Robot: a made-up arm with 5 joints. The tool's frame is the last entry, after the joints.
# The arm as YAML. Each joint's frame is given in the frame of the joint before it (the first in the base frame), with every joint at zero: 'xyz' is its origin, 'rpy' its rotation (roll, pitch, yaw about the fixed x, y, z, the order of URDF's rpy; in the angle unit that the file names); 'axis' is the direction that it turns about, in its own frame. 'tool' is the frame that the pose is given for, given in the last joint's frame.
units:
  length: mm
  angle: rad
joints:
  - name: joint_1
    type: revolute
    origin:
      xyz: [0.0, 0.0, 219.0]
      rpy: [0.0, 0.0, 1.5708]
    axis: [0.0, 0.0, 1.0]
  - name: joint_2
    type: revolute
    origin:
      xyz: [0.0, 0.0, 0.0]
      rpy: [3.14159, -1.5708, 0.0]
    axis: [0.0, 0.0, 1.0]
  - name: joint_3
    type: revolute
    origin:
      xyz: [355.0, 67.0, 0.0]
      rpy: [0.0, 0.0, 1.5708]
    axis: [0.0, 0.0, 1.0]
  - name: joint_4
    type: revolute
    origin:
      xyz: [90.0, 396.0, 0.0]
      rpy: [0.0, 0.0, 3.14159]
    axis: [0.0, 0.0, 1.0]
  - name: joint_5
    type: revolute
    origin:
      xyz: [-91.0, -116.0, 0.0]
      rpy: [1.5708, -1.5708, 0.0]
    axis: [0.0, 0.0, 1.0]
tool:
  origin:
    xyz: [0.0, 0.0, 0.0]
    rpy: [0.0, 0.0, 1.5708]
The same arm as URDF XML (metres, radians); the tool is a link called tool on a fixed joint. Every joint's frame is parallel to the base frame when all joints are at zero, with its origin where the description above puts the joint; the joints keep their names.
<robot name="arm">
<joint name="joint_1" type="continuous"><parent link="base_link"/><child link="link1"/><origin xyz="0.0000 0.0000 0.2190"/><axis xyz="0 0 1"/></joint>
<joint name="joint_2" type="continuous"><parent link="link1"/><child link="link2"/><origin xyz="0.0000 0.0000 0.0000"/><axis xyz="0 1 0"/></joint>
<joint name="joint_3" type="continuous"><parent link="link2"/><child link="link3"/><origin xyz="0.0670 0.0000 0.3550"/><axis xyz="0 1 0"/></joint>
<joint name="joint_4" type="continuous"><parent link="link3"/><child link="link4"/><origin xyz="0.0900 0.0000 -0.3960"/><axis xyz="0 1 0"/></joint>
<joint name="joint_5" type="continuous"><parent link="link4"/><child link="link5"/><origin xyz="0.0910 0.0000 -0.1160"/><axis xyz="0 0 -1"/></joint>
<joint name="tool_joint" type="fixed"><parent link="link5"/><child link="tool"/><origin xyz="0.0000 0.0000 0.0000" rpy="-3.1416 0.0000 0.0000"/></joint>
<link name="base_link"/>
<link name="link1"/>
<link name="link2"/>
<link name="link3"/>
<link name="link4"/>
<link name="link5"/>
<link name="tool"/>
</robot>

